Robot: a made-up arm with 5 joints.
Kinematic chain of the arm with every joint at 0, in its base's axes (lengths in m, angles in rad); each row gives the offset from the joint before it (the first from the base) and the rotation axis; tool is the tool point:
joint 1: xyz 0 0 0.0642 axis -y
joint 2: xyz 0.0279 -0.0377 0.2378 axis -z
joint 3: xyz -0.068 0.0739 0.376 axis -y
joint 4: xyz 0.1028 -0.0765 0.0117 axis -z
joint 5: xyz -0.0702 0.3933 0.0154 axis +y
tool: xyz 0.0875 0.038 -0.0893
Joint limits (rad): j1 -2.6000..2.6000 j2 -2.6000..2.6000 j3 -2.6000..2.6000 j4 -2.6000..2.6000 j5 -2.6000..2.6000
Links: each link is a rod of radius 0.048 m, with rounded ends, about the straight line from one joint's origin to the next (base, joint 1, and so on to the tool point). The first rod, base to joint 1, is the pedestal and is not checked.
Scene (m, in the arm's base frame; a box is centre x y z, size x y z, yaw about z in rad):
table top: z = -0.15
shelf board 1: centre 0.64 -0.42 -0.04 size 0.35 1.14 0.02 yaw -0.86
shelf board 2: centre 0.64 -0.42 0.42 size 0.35 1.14 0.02 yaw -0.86
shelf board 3: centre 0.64 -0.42 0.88 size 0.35 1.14 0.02 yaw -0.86
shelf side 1: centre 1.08 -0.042 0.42 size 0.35 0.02 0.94 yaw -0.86
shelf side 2: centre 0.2 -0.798 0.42 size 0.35 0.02 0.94 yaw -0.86
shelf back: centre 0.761 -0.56 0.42 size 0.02 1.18 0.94 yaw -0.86
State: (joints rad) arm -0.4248 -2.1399 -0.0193 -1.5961 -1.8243
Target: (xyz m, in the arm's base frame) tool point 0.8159 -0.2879 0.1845
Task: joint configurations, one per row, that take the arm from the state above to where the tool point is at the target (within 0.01 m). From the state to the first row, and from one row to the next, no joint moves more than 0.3 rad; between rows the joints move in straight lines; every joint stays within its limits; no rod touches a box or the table.
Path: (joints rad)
1: -0.1803 -2.3313 0.2673 -1.7261 -1.7625
2: 0.0641 -2.5228 0.5539 -1.8560 -1.7007
3: -0.1656 -2.5485 0.7102 -1.9364 -1.6813
4: -0.3952 -2.5743 0.8666 -2.0168 -1.6619
5: -0.6249 -2.6000 1.0230 -2.0973 -1.6426
6: -0.7198 -2.5132 0.7660 -2.0049 -1.7020
7: -0.8146 -2.4264 0.5090 -1.9126 -1.7614
8: -0.9095 -2.3396 0.2520 -1.8203 -1.8208
9: -1.0043 -2.2528 -0.0049 -1.7279 -1.8802

